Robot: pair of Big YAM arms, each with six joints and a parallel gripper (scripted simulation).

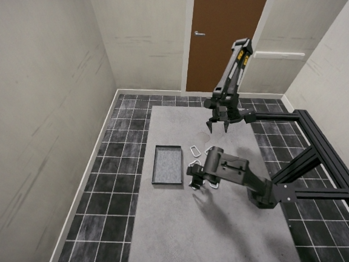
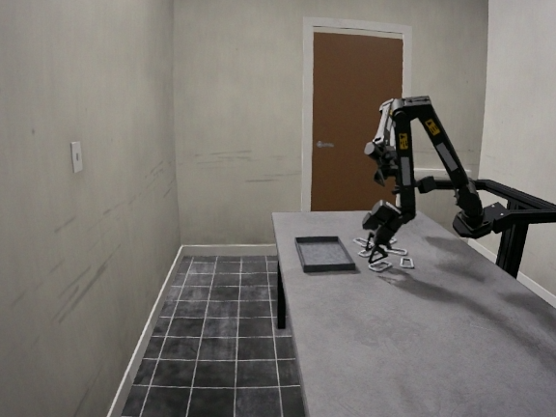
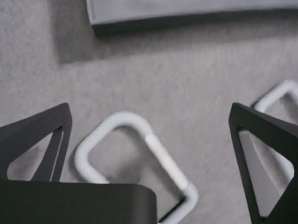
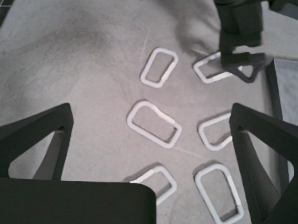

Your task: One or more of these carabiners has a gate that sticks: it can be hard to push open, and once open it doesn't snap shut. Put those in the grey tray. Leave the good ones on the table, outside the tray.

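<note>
Now: left hand 150 mm short of the grey tray, 140 mm to the left of it and 40 mm above it.
</note>
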